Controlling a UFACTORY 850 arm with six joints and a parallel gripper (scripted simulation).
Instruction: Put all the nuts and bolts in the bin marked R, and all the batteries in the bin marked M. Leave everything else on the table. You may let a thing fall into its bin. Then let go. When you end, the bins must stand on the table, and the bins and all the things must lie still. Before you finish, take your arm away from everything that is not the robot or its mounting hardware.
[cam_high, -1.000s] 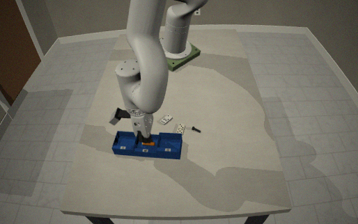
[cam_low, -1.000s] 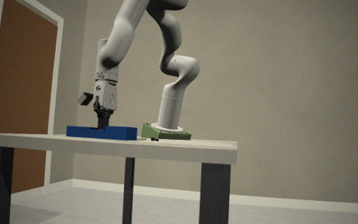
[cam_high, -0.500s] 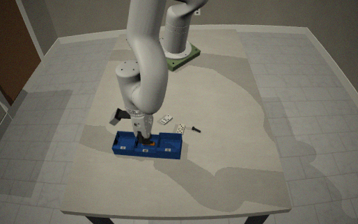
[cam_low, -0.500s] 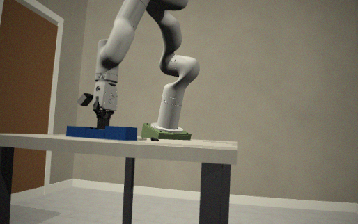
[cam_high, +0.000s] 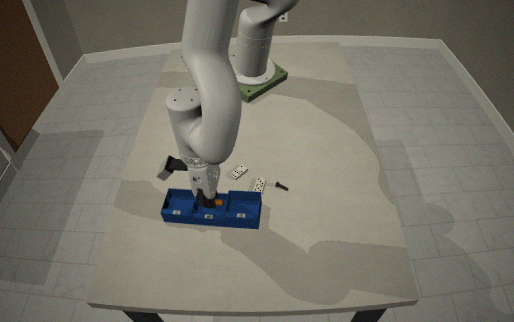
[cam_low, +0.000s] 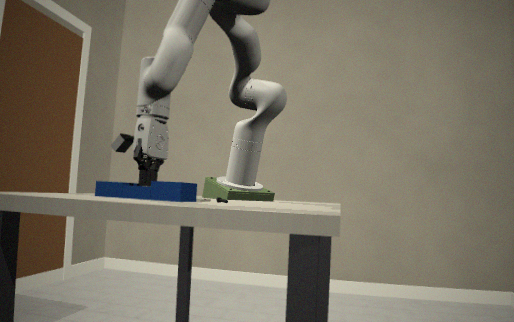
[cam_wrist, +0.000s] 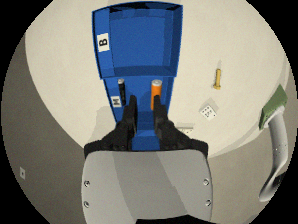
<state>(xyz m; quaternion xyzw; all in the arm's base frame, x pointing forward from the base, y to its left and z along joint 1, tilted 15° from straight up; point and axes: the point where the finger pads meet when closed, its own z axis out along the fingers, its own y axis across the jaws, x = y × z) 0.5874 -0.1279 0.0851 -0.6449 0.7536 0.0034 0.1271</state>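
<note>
My hand is 1 cm short of the blue bin and 3 cm above it. The rest, counted from my hand: orange battery: 2 cm behind, 4 cm below; then tan bolt: 12 cm behind, 1 cm to the right, 5 cm below; then black cylinder: 3 cm ahead, 1 cm to the right, 4 cm below.
</note>
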